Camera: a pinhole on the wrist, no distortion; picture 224 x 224 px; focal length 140.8 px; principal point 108.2 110.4 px. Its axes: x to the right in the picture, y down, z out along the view. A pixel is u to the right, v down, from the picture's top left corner.
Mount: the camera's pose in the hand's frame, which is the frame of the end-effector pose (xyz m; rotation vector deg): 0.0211 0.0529 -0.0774 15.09 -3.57 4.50
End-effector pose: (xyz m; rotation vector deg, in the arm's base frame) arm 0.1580 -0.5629 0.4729 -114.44 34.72 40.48
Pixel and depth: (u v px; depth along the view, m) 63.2 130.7 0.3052
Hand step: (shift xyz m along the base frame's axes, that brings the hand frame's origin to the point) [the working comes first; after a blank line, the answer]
In the camera's frame: -0.0975 0.0440 0.3052

-0.1270 0.2018 -0.0343
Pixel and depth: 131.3 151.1 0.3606
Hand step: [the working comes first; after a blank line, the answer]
In the camera's frame: 0.0592 0.1042 0.3606

-0.0760 0.2256 -0.2019
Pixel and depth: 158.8 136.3 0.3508
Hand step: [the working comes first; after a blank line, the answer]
In the camera's frame: 0.1261 0.0645 0.3508

-0.0016 0.2175 -0.2254
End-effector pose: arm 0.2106 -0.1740 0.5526 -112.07 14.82 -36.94
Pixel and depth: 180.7 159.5 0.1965
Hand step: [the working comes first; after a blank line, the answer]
In the camera's frame: 0.1012 0.0685 0.1965

0.1699 0.0236 -0.0778
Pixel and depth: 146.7 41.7 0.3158
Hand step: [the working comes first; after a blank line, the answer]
In the camera's frame: 0.0864 -0.1541 0.3158

0.1750 0.1814 0.1199
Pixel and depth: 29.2 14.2 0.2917
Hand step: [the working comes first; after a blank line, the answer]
In the camera's frame: -0.1637 -0.1993 0.2917

-0.0621 0.2747 0.1068
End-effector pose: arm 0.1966 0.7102 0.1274 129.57 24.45 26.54
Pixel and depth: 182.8 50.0 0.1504
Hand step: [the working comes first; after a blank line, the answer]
In the camera's frame: 0.0797 -0.0645 0.1504

0.1051 0.0354 -0.0492
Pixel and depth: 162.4 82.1 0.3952
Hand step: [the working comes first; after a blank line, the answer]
In the camera's frame: 0.1521 -0.0794 0.3952

0.2544 -0.0390 -0.2430
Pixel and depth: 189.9 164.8 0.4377
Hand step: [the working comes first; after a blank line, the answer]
In the camera's frame: 0.2540 0.1691 0.4377

0.4105 -0.2267 -0.1233
